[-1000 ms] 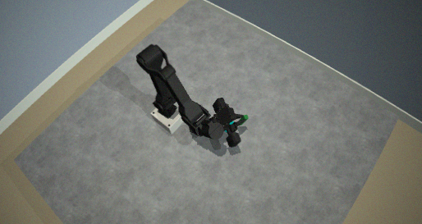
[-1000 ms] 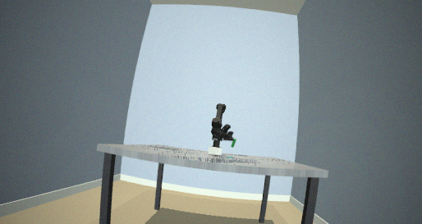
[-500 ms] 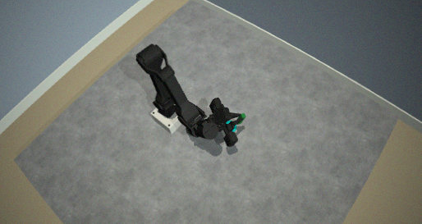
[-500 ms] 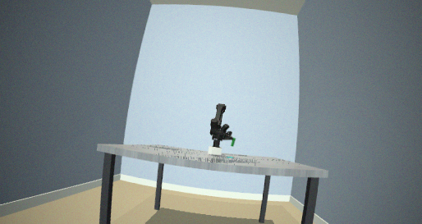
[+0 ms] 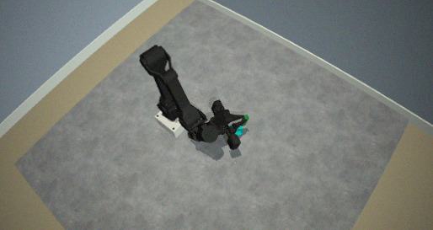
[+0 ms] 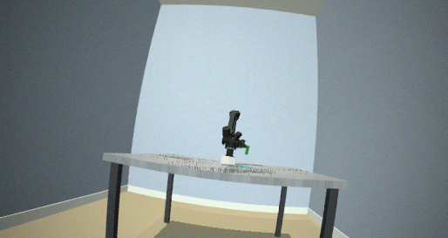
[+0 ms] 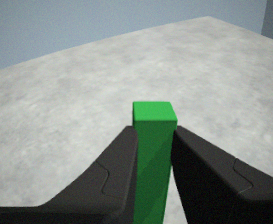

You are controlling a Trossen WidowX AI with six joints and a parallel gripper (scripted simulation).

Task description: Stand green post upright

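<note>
The cyan circle lies 40 mm behind my gripper tip and 150 mm below it. The rest, counted from my gripper tip: green post: 20 mm below.
</note>
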